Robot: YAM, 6 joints.
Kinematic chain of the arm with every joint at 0, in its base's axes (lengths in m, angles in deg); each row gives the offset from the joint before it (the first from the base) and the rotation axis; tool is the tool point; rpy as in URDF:
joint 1: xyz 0 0 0.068 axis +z
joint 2: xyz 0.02 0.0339 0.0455 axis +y
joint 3: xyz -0.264 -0.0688 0 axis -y
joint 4: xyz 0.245 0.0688 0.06 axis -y
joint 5: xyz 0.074 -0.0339 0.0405 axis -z
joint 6: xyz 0.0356 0 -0.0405 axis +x
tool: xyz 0 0 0 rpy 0 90 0
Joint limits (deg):
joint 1: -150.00..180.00
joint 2: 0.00..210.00
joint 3: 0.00..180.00
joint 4: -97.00..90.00
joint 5: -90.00..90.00
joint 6: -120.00..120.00
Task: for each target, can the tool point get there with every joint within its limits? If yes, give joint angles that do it. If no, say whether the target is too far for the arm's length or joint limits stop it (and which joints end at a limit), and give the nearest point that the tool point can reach.
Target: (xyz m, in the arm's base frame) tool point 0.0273 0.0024 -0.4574
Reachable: no: joint limits stop it (at a limit: joint 2) | nearest point 0.0854 0.0075 -0.3416 | short by 0.130 m
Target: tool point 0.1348 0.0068 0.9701
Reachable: no: too far | nearest point 0.1031 0.0052 0.7338 | short by 0.238 m
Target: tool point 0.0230 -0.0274 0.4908
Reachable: yes | joints -48.96 26.48 58.20 14.94 1.05 64.50
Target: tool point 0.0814 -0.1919 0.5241
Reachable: yes | joints -65.71 62.91 71.70 37.41 7.66 -75.55
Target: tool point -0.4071 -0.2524 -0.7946
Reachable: no: too far | nearest point -0.2988 -0.1853 -0.3654 | short by 0.448 m
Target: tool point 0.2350 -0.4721 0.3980
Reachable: yes | joints -62.28 136.99 127.03 64.47 19.01 23.64
